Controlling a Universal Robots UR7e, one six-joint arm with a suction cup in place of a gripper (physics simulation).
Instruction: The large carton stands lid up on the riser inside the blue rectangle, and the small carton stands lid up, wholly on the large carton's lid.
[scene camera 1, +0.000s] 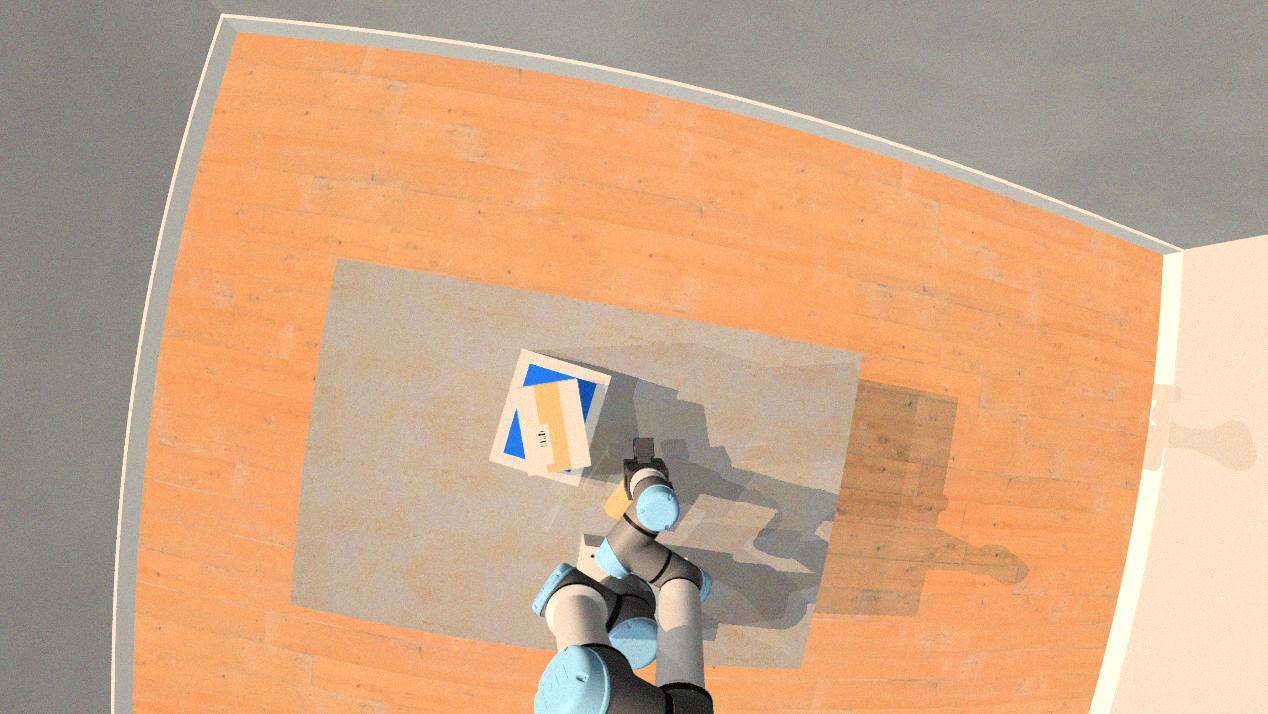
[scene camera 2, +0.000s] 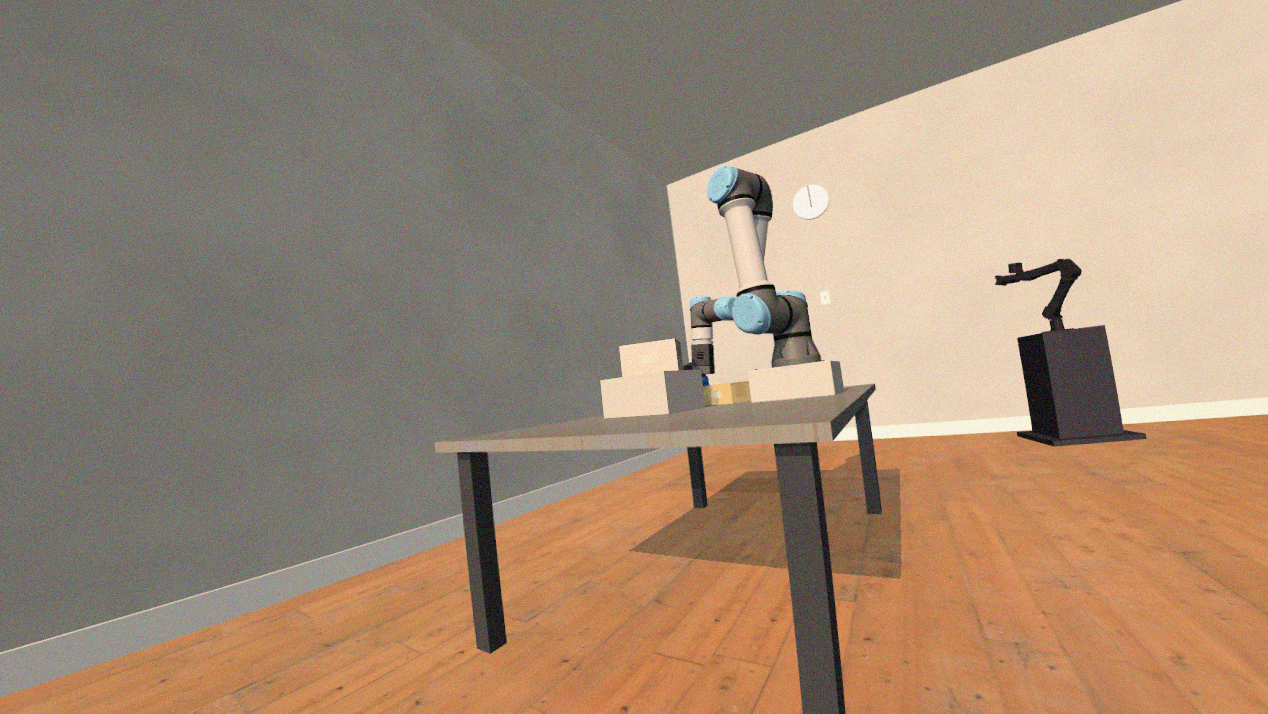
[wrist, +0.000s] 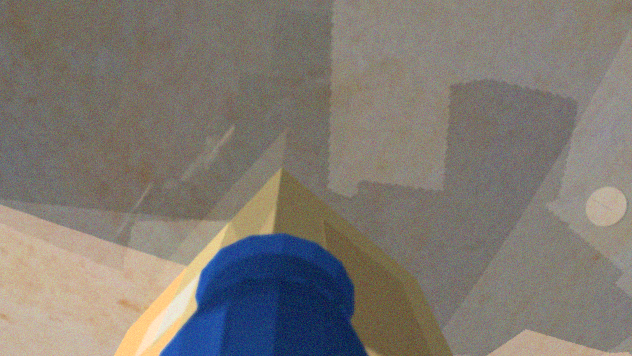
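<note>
The large carton (scene camera 1: 551, 424) (scene camera 2: 650, 357) stands lid up on the pale riser (scene camera 1: 498, 448) (scene camera 2: 631, 397), over the blue rectangle (scene camera 1: 551, 374). The small tan carton (scene camera 1: 617, 502) (scene camera 2: 731, 393) (wrist: 305, 212) sits on the table (scene camera 1: 398, 400) (scene camera 2: 655, 431) to the right of the riser, mostly hidden under the arm's wrist (scene camera 1: 654, 505) in the overhead view. My blue suction cup (wrist: 273, 283) (scene camera 2: 705, 380) presses on the small carton's top. The contact itself is hidden by the cup.
The arm's pale base block (scene camera 2: 791, 380) stands on the table just right of the small carton. The riser's dark side (scene camera 2: 684, 390) is close on the left of the cup. A second dark arm on a pedestal (scene camera 2: 1069, 381) stands far off by the wall.
</note>
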